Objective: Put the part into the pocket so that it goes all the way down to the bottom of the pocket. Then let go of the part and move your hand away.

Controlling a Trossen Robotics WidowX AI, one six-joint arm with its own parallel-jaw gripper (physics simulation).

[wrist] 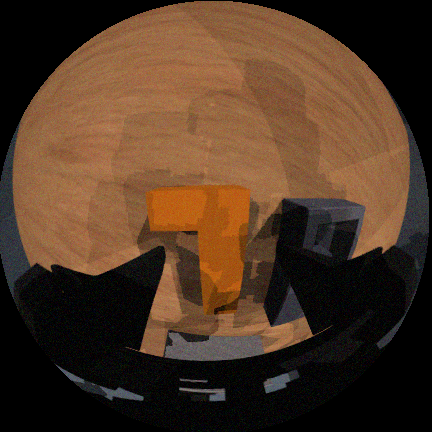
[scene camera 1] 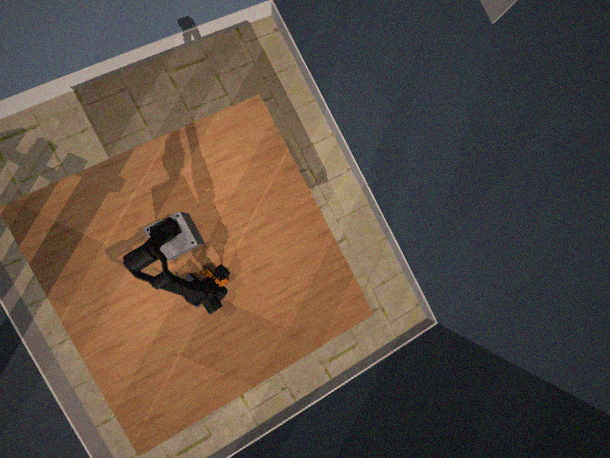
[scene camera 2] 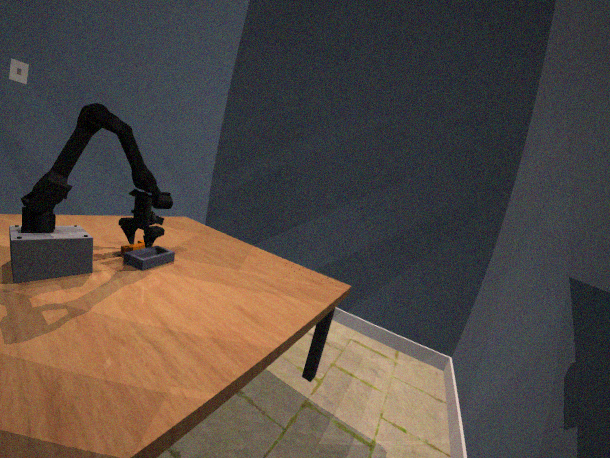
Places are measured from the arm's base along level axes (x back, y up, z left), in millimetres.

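Pixels of known places: gripper, between the fingertips: (wrist: 221,249) (scene camera 1: 214,279) (scene camera 2: 139,248); arm's base, origin of its link: (wrist: 194,391) (scene camera 1: 171,228) (scene camera 2: 37,230).
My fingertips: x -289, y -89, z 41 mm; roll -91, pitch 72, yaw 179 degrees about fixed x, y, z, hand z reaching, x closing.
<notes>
For each thing: its middle in the pictures, then the offset to it from my fingertips. Level surfaces: height alone.
- orange L-shaped part, middle of its body: (wrist: 200,259) (scene camera 2: 134,247) (scene camera 1: 216,276) dz +13, dx +13, dy +0 mm
- dark blue-grey open box, middle of its body: (wrist: 314,267) (scene camera 2: 150,256) (scene camera 1: 193,290) dz -105, dx +0, dy +3 mm
- wooden table, height of its surface: dy -15 mm
The orange L-shaped part (scene camera 1: 222,282) (scene camera 2: 131,248) (wrist: 222,220) lies flat on the table beside the pocket. The pocket is a dark blue-grey open box (scene camera 2: 141,262) (wrist: 325,203), standing right of the part in the wrist view; in scene camera 1 the arm hides most of it. My gripper (scene camera 1: 212,277) (scene camera 2: 140,244) (wrist: 221,249) is open and points down, low over the part. In the wrist view the part's long leg shows between the two fingers, with space on both sides. The right finger covers some of the pocket in that view.
The arm's grey base block (scene camera 1: 187,241) (scene camera 2: 52,257) (wrist: 215,347) stands on the wooden table (scene camera 1: 280,260) (scene camera 2: 200,320) close to the part and the pocket. Shadows of the arm fall across the table. The table's edge (scene camera 2: 270,369) runs along the right in scene camera 2.
</notes>
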